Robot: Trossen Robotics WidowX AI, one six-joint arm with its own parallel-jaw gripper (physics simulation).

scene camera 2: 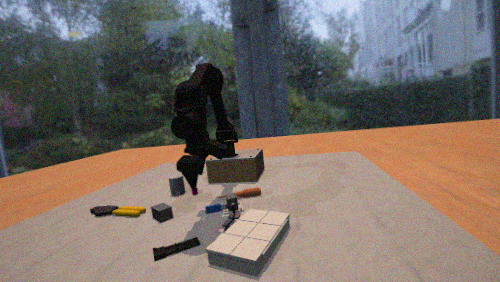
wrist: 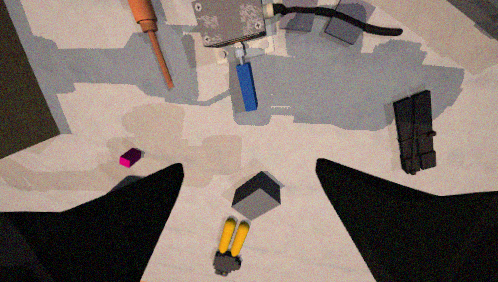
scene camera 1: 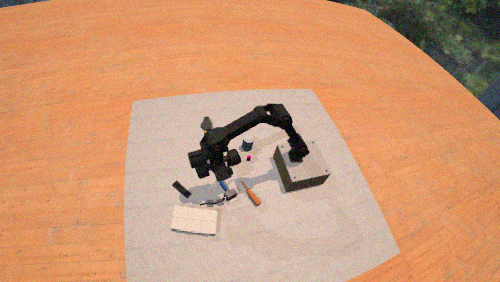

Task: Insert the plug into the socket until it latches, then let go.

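Pixels of known places: gripper, fingertip midpoint: (scene camera 2: 197,181) (wrist: 250,167); arm's base, link origin: (scene camera 2: 229,156) (scene camera 1: 295,156).
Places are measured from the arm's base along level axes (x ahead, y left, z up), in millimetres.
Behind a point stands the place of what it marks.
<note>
The blue plug (scene camera 1: 223,185) {x 345, y 111, z -84 mm} (scene camera 2: 213,208) {x 350, y 114, z -90 mm} (wrist: 247,89) {x 345, y 110, z -83 mm} lies at the near edge of the grey socket housing (scene camera 1: 230,195) {x 317, y 174, z -61 mm} (scene camera 2: 232,202) {x 336, y 173, z -73 mm} (wrist: 230,21) {x 317, y 158, z -60 mm}. In the wrist view a pale metal neck shows between the plug's blue body and the housing, in line with both. How deep the plug sits, and whether it is latched, cannot be told. A black cable leaves the housing's side. My gripper (scene camera 1: 212,175) {x 369, y 84, z 0 mm} (scene camera 2: 194,186) {x 369, y 84, z 0 mm} (wrist: 250,167) {x 369, y 84, z 0 mm} is open and empty, above the mat and apart from the plug. The plug lies beyond the fingertips in the wrist view.
An orange screwdriver (scene camera 1: 253,196) {x 211, y 171, z -77 mm} (scene camera 2: 248,192) {x 220, y 176, z -85 mm} (wrist: 143,12) {x 233, y 139, z -83 mm} lies beside the housing. A grey cube (scene camera 2: 162,213) {x 433, y -9, z -79 mm} (wrist: 257,197) {x 408, y -15, z -69 mm}, yellow-handled pliers (scene camera 2: 129,212) {x 435, y -148, z -88 mm} (wrist: 234,239) {x 420, y -168, z -90 mm}, a black strip (scene camera 1: 181,189) {x 542, y 134, z -95 mm} (scene camera 2: 176,248) {x 553, y 141, z -92 mm} (wrist: 415,132) {x 534, y 136, z -93 mm}, a magenta block (scene camera 1: 248,158) {x 216, y -49, z -87 mm} (wrist: 130,157) {x 217, y -46, z -85 mm}, a grey cylinder (scene camera 1: 247,144) {x 222, y -107, z -48 mm} (scene camera 2: 176,186) {x 238, y -118, z -67 mm} and a tiled box (scene camera 1: 194,220) {x 475, y 296, z -70 mm} (scene camera 2: 250,235) {x 501, y 297, z -71 mm} stand around.
</note>
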